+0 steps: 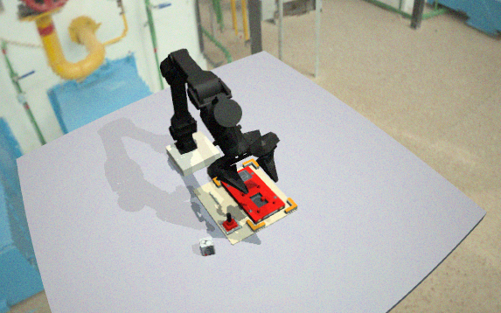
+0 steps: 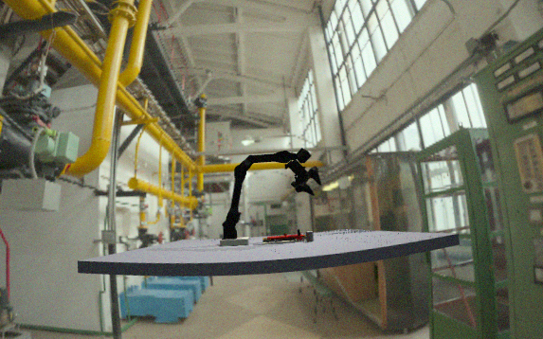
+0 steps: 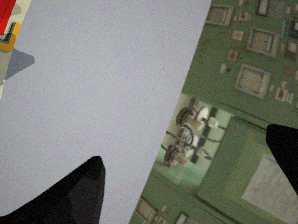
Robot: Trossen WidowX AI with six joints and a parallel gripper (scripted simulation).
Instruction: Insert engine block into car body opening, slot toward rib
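Right now the engine block is 7 cm behind my gripper tip, 14 cm to the right of it and 24 cm below it. Also, from my gripper tip: black peg: 12 cm behind, 5 cm to the right, 23 cm below.
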